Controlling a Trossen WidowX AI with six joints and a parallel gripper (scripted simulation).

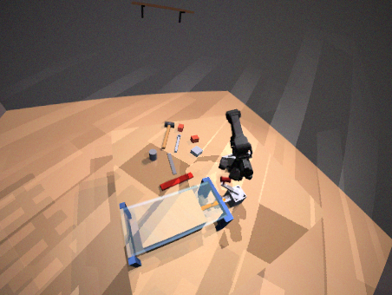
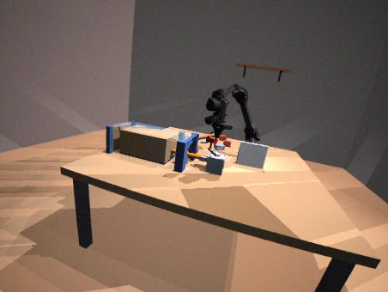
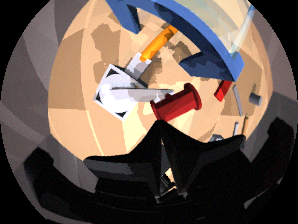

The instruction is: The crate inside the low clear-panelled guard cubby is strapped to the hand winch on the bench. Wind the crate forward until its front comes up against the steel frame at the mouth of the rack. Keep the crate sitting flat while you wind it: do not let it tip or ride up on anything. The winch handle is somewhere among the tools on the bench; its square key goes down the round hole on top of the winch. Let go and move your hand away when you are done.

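Now: the red grip 30 mm ahead of my gripper tip, 10 mm to the right of it and 30 mm below it. From my gripper tip the other things lie so: blue frame (120 mm ahead, 80 mm to the left, 60 mm below); grey winch (50 mm behind, 60 mm to the left, 140 mm below); winch handle (20 mm to the left, 60 mm below).
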